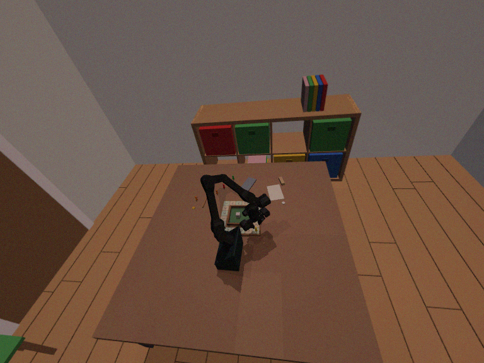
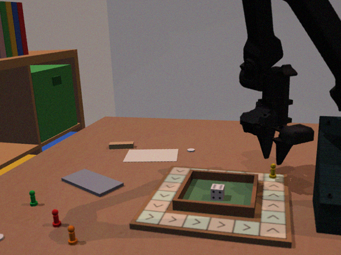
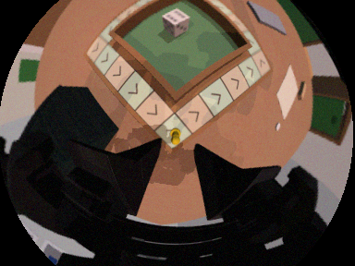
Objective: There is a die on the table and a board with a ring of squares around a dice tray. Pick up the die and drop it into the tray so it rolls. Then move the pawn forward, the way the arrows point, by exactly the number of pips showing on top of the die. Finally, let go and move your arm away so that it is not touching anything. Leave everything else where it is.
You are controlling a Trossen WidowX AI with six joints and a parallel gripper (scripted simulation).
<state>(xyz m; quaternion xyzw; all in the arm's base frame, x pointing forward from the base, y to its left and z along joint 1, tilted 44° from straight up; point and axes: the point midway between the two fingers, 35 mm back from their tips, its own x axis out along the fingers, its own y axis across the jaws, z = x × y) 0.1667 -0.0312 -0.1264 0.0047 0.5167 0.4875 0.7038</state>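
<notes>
Right now my gripper tip is 20 mm above the yellow pawn. From my gripper tip the other things lie so: white sheet (340 mm ahead, 100 mm to the right, 50 mm below); then white die (100 mm ahead, 140 mm to the left, 20 mm below); then green tray floor (100 mm ahead, 120 mm to the left, 40 mm below).
</notes>
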